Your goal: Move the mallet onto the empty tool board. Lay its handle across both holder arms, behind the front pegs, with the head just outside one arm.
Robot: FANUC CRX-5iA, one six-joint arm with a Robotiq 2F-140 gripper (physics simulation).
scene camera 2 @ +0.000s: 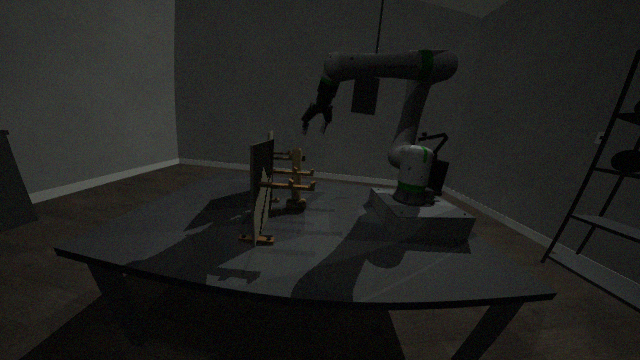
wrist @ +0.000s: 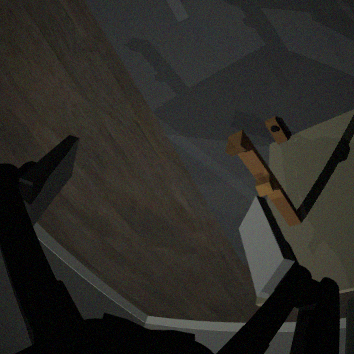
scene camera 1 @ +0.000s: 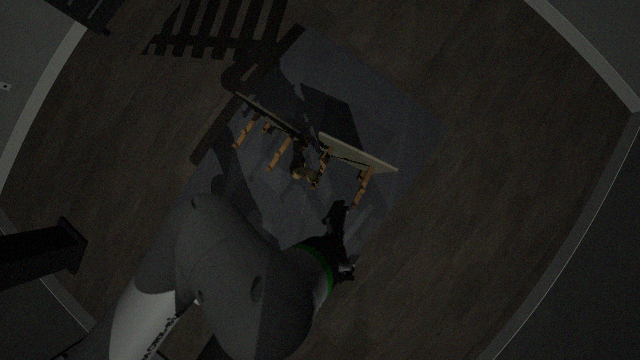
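Pixels of known places: gripper, fingertip midpoint: point(scene camera 2: 313, 133) point(wrist: 162, 185) point(scene camera 1: 353, 233); arm's base, origin of the base link: point(scene camera 2: 408, 200).
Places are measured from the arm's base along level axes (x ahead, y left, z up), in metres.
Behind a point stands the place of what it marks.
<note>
The mallet point(scene camera 1: 305, 174) point(scene camera 2: 296, 172) appears to stand upright, head down point(scene camera 2: 296, 204) @(x 0.511, y 0.002, z -0.055 m), in the scene camera 2 view, not across a pair of arms. In the scene camera 1 view it shows close to the front of the right board's inner arm point(scene camera 1: 323, 165) @(x 0.582, y -0.115, z 0.121 m); whether they touch is unclear. The right tool board point(scene camera 1: 350, 152) @(x 0.661, y -0.167, z 0.179 m) point(wrist: 325, 165) @(x 0.666, y -0.207, z 0.027 m) has its outer arm point(scene camera 1: 363, 187) @(x 0.595, y -0.275, z 0.121 m) point(wrist: 255, 165) @(x 0.557, y -0.277, z 0.121 m) clear of any tool. The left board point(scene camera 1: 270, 116) @(x 0.618, y 0.115, z 0.185 m) point(scene camera 2: 261, 165) @(x 0.619, y 0.173, z 0.143 m) has two arms point(scene camera 1: 245, 131) @(x 0.531, y 0.197, z 0.115 m) point(scene camera 1: 279, 153) @(x 0.532, y 0.046, z 0.099 m). My gripper point(scene camera 1: 346, 239) @(x 0.459, y -0.299, z 0.239 m) point(scene camera 2: 314, 131) @(x 0.459, y -0.299, z 0.239 m) point(wrist: 162, 185) @(x 0.459, y -0.299, z 0.239 m) is open and empty, high above the table near that outer arm.
The grey table point(scene camera 1: 420, 115) @(x 1.072, y -0.372, z -0.089 m) point(scene camera 2: 425, 285) @(x 0.154, y 0.392, z -0.088 m) carries both boards and the robot's base block point(scene camera 2: 430, 222) @(x 0.005, y 0.176, z -0.017 m). Wooden feet point(scene camera 2: 256, 239) point(wrist: 276, 129) show at the boards. A dark shelf rack point(scene camera 2: 580, 192) stands beyond the table at the right in the scene camera 2 view.
</note>
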